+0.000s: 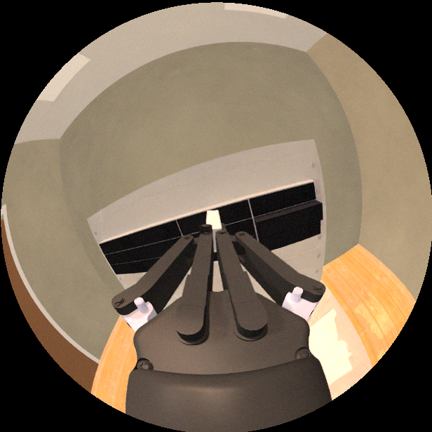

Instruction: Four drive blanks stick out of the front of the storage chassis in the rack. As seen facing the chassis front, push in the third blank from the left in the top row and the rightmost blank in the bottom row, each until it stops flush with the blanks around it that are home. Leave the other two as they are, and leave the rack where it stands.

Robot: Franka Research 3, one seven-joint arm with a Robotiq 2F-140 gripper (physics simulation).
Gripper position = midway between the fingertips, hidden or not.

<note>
I see my gripper [212, 219] and a rack [280, 202].
</note>
